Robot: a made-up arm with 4 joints.
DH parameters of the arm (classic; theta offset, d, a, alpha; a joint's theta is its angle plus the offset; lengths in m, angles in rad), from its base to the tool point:
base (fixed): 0 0.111 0 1.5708
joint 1: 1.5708 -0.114 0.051 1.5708
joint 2: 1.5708 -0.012 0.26 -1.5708
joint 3: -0.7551 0 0.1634 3.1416
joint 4: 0.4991 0 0.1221 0
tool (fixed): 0.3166 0.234 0 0
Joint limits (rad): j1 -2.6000..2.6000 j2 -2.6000..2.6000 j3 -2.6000..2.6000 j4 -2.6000..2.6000
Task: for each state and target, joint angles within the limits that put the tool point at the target. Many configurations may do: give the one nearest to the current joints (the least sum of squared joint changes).
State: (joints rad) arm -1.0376 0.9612 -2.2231 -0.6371
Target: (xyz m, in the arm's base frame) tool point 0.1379 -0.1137 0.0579
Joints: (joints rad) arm -1.1573 1.3332 -2.0634 -0.7293
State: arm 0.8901 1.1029 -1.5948 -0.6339
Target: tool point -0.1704 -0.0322 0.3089
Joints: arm 1.1729 0.6533 -1.9186 -0.4958
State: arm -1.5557 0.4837 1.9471 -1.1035
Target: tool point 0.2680 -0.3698 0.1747
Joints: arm -2.2857 0.2684 1.4090 -1.0145
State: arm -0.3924 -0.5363 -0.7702 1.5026
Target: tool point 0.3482 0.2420 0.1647
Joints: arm -0.9502 -1.0977 -0.5825 1.2079
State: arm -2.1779 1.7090 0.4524 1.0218
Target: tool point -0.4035 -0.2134 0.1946
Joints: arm -1.9423 1.3786 0.7793 0.2899
